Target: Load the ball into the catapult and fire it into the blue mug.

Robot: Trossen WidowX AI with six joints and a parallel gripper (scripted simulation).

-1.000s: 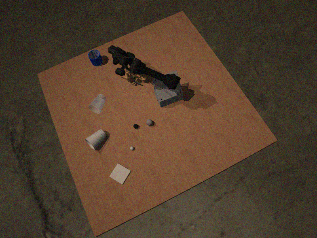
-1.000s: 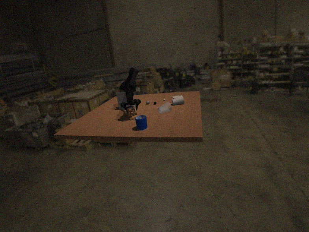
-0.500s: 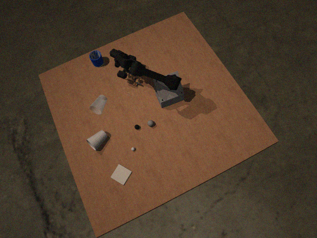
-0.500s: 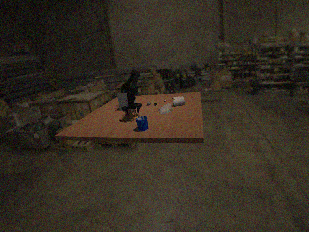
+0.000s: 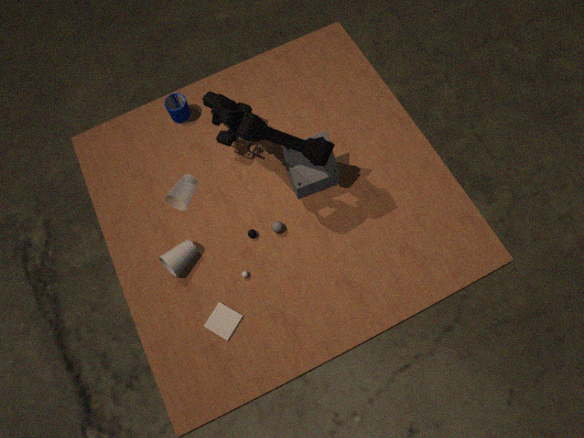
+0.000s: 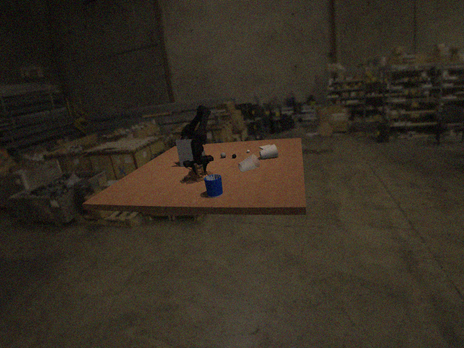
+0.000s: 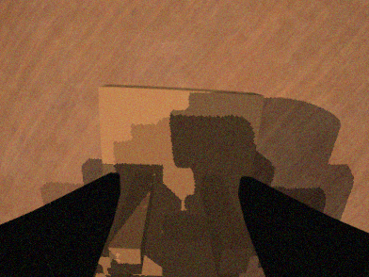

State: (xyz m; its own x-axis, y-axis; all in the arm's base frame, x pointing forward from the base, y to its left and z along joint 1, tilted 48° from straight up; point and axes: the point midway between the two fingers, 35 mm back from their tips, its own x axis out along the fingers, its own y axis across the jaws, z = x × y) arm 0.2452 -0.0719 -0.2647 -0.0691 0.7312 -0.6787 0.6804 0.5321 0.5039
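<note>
Now: the black ball 420 mm to the left of my gripper tip, 60 mm ahead of it and 20 mm below it. From my gripper tip the other things lie so: blue mug (200 mm to the right, 200 mm ahead); then grey ball (430 mm to the left, 40 mm behind, 10 mm below); then wooden catapult (60 mm to the left, 40 mm behind, 20 mm above).
</note>
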